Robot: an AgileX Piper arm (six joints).
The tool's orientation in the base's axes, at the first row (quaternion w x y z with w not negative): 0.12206 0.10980 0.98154 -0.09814
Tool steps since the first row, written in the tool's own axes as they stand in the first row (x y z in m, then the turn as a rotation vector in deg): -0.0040 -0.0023 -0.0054 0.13 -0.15 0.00; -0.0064 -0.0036 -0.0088 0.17 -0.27 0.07; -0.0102 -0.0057 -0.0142 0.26 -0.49 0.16; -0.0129 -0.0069 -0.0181 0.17 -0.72 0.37; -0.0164 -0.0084 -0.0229 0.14 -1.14 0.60; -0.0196 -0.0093 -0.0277 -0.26 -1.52 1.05; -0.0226 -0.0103 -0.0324 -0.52 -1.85 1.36; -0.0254 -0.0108 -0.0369 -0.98 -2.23 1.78; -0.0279 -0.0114 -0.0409 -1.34 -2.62 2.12; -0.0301 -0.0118 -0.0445 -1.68 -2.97 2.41; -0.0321 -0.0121 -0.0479 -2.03 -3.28 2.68; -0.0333 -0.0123 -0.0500 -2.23 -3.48 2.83; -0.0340 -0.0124 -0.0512 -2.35 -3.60 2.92
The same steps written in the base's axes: 0.0021 -0.0018 0.0066 -0.16 -0.12 -0.01; 0.0033 -0.0027 0.0106 -0.21 -0.24 -0.07; 0.0052 -0.0043 0.0171 -0.33 -0.45 -0.14; 0.0066 -0.0051 0.0217 -0.25 -0.74 -0.28; 0.0085 -0.0062 0.0275 -0.27 -1.20 -0.42; 0.0103 -0.0066 0.0330 0.11 -1.73 -0.68; 0.0118 -0.0071 0.0384 0.35 -2.17 -0.85; 0.0134 -0.0071 0.0435 0.78 -2.71 -1.07; 0.0147 -0.0073 0.0481 1.10 -3.23 -1.23; 0.0159 -0.0073 0.0521 1.40 -3.69 -1.36; 0.0170 -0.0072 0.0559 1.72 -4.11 -1.47; 0.0177 -0.0072 0.0583 1.89 -4.38 -1.53; 0.0180 -0.0071 0.0596 2.00 -4.53 -1.57
